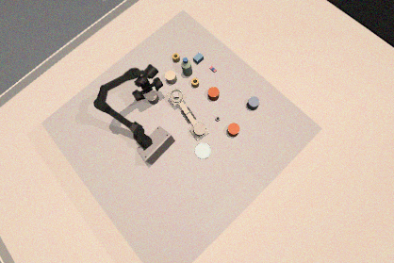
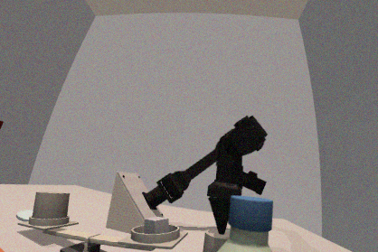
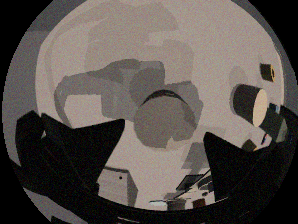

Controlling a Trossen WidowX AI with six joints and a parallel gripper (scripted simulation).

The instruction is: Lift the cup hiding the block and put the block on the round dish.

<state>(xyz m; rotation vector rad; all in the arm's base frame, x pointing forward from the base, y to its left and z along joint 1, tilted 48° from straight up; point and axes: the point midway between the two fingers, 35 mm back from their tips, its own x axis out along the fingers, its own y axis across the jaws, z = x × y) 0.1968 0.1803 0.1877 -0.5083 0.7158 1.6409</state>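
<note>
Right now the grey block is 120 mm ahead of my gripper tip, 110 mm to the right of it and 10 mm above it. From my gripper tip the other things lie so: grey cup: 390 mm to the right, 110 mm ahead, 20 mm below; blue cube: 410 mm ahead, 60 mm below, 50 mm to the left; tan cup: 170 mm ahead, 60 mm to the left, 40 mm below.
</note>
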